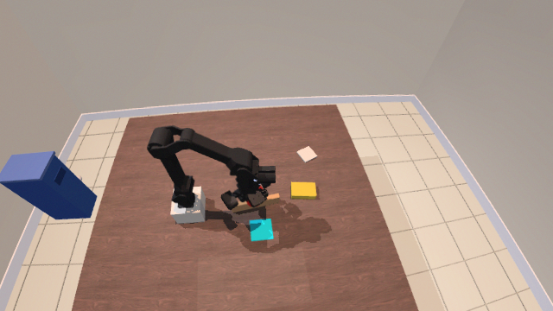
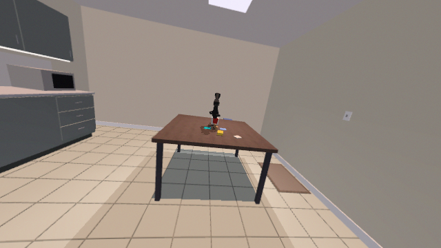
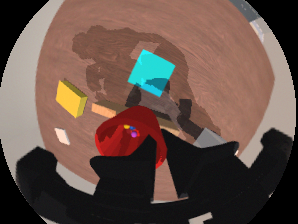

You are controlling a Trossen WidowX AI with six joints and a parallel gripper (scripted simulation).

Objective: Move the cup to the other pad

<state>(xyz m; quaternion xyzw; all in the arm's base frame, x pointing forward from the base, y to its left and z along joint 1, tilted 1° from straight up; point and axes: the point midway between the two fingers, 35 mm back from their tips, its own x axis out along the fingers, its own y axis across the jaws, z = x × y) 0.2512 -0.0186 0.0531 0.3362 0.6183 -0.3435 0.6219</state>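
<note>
Now: the cyan pad 120 mm below my gripper tip, 80 mm to the right of it and 50 mm ahead of it. The rest, counted from my gripper tip: pale square: 310 mm to the left, 300 mm ahead, 110 mm below; yellow block: 250 mm ahead, 100 mm below, 90 mm to the left; red cup: 30 mm ahead, 20 mm to the left.
</note>
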